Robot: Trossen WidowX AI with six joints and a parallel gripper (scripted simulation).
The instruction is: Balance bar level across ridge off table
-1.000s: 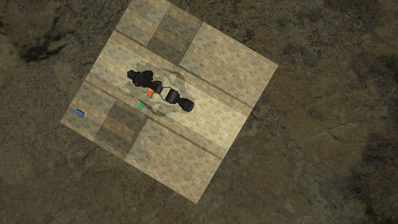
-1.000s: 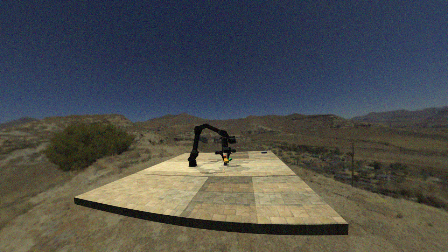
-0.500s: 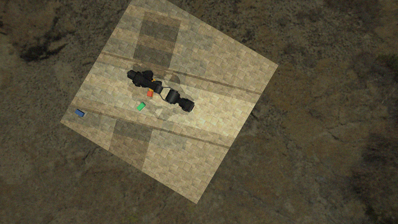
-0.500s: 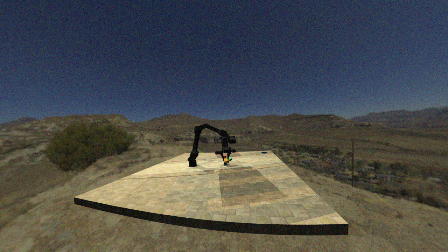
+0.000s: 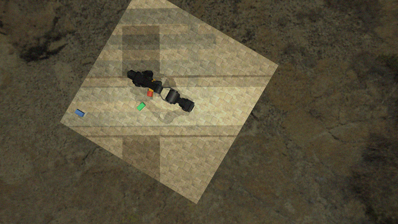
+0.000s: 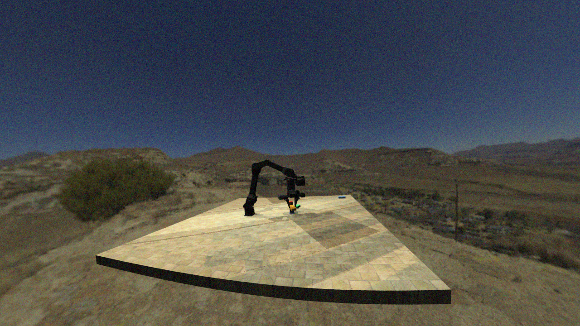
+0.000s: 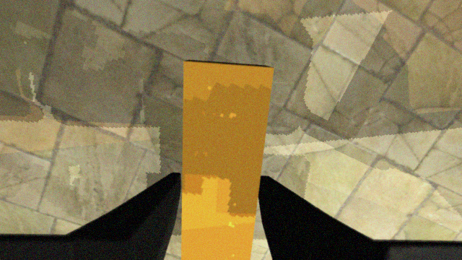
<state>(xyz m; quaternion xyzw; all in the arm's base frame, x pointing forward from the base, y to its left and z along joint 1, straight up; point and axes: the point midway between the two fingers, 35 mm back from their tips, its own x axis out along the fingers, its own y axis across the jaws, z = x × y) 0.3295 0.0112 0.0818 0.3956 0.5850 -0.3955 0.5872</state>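
The grey ridge block is 1 cm behind my gripper tip, 3 cm to the left of it and 1 cm below it. The rest, counted from my gripper tip: orange bar (2 cm behind, 4 cm to the left, 1 cm above); then blue block (41 cm ahead, 49 cm to the left, 4 cm below); then green block (19 cm to the left, 4 cm below).
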